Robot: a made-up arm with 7 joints.
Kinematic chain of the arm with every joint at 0, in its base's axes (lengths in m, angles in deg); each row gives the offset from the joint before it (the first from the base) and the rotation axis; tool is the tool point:
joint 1: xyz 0 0 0.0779 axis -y
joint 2: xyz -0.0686 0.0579 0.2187 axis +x
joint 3: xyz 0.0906 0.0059 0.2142 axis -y
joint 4: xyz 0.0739 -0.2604 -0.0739 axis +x
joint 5: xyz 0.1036 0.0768 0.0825 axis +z
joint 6: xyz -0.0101 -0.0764 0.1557 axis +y
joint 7: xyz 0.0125 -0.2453 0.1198 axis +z
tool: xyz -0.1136 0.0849 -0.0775
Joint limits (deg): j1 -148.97..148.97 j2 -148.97..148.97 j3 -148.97..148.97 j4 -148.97..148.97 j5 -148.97..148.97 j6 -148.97..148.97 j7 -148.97..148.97
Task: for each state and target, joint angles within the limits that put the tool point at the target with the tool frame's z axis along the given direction. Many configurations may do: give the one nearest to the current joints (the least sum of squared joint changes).
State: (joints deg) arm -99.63 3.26 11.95 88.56 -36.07 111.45 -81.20
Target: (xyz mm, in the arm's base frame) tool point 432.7 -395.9 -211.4 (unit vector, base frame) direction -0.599 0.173 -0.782
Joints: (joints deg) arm -106.33 -12.17 17.83 67.76 -29.54 116.37 -44.30
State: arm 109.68 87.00 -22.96 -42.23 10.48 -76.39 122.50
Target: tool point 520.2 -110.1 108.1 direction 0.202 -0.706 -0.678
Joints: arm 83.10 103.09 6.53 11.51 -5.24 -34.18 112.37
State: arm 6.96 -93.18 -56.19 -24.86 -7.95 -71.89 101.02
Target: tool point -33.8 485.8 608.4 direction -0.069 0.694 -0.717
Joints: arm 34.08 -102.89 -60.07 -49.25 -15.22 -72.92 89.43
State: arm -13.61 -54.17 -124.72 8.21 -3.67 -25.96 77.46
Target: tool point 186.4 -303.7 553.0 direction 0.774 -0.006 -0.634
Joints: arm -4.60 -43.16 -140.11 -25.49 2.80 -21.22 70.33
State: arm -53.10 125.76 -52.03 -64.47 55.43 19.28 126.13
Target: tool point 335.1 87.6 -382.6 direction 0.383 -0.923 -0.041
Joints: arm -81.39 148.97 -49.68 -83.43 48.07 -4.81 123.71
